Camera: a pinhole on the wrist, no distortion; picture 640 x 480 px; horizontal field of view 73.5 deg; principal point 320.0 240.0 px. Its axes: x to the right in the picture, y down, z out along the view. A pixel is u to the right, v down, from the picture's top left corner.
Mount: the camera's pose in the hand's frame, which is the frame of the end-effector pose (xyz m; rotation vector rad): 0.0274 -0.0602 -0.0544 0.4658 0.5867 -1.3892
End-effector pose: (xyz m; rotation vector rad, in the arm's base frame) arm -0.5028 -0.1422 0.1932 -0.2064 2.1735 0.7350
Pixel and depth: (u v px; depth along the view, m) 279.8 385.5 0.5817
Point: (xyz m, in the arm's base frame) -0.2772 -0.1648 -0.3846
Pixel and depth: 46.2 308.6 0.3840
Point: -0.2778 0.0093 -0.1323
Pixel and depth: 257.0 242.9 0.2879
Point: -0.3348 -0.1950 -0.0375
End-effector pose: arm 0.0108 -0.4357 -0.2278 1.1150 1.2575 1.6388
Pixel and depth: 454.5 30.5 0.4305
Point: 0.2691 -0.3926 -0.6738
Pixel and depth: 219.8 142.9 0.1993
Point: 0.1443 -0.3631 -0.3618
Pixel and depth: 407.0 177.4 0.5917
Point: 0.3525 -0.2087 -0.7029
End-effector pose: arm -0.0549 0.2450 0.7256 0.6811 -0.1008 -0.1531
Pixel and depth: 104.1 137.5 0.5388
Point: -0.2156 -0.2342 1.0092
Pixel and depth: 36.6 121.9 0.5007
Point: -0.2271 -0.1839 1.0585
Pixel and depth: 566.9 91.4 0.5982
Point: -0.2446 -0.4188 0.4139
